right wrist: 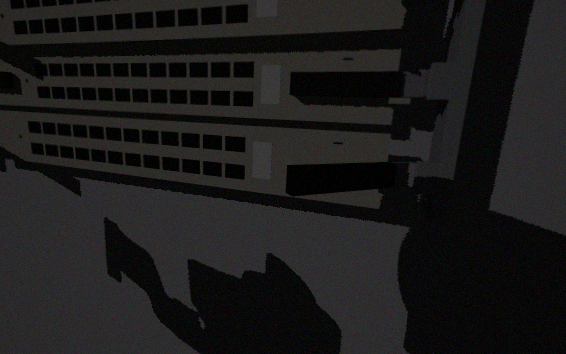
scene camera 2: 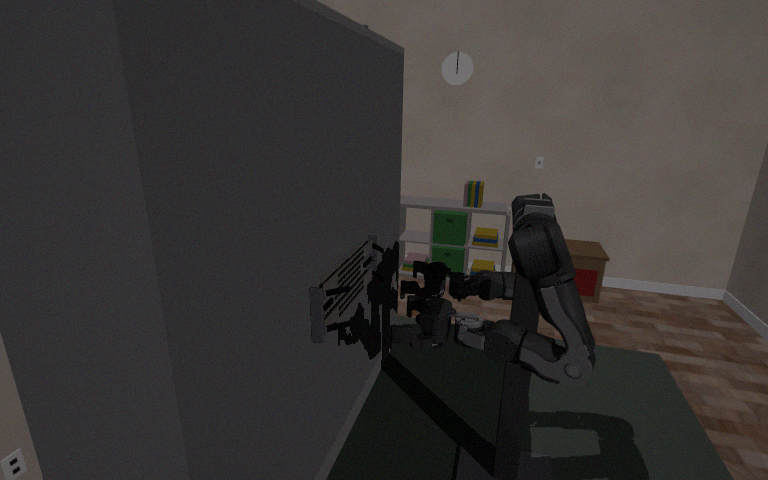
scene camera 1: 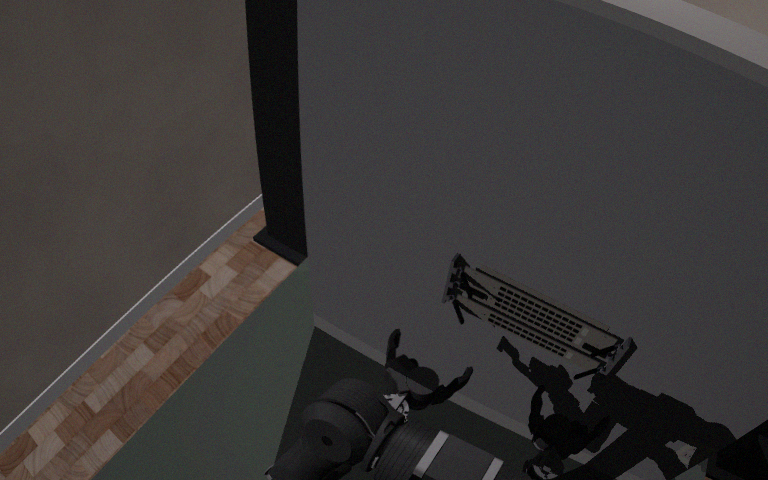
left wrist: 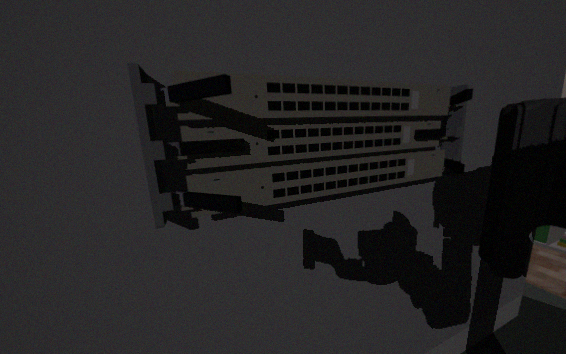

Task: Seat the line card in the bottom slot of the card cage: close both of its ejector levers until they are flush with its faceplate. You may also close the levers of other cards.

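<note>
The card cage (scene camera 1: 450, 280) (scene camera 2: 317, 316) (left wrist: 142, 145) (right wrist: 462, 55) is mounted on a dark grey panel and holds three beige cards. The bottom line card (left wrist: 237, 180) (right wrist: 310, 145) has a black left lever (left wrist: 212, 201) and a black right lever (right wrist: 340, 179). Both stand out from the faceplate. My left gripper (scene camera 1: 431, 352) (scene camera 2: 402, 320) is open and empty, in front of the panel and apart from the cage. My right gripper (scene camera 1: 570, 405) (scene camera 2: 411, 277) is open and empty, apart from the bottom right lever. Its fingers do not show in the right wrist view.
The middle card has a black right lever (right wrist: 345, 85) above the bottom one. Arm shadows fall on the grey panel (scene camera 1: 368, 169) (scene camera 2: 254, 169). A dark arm or gripper part crosses the right edge of the left wrist view. A shelf unit (scene camera 2: 447, 202) stands in the background.
</note>
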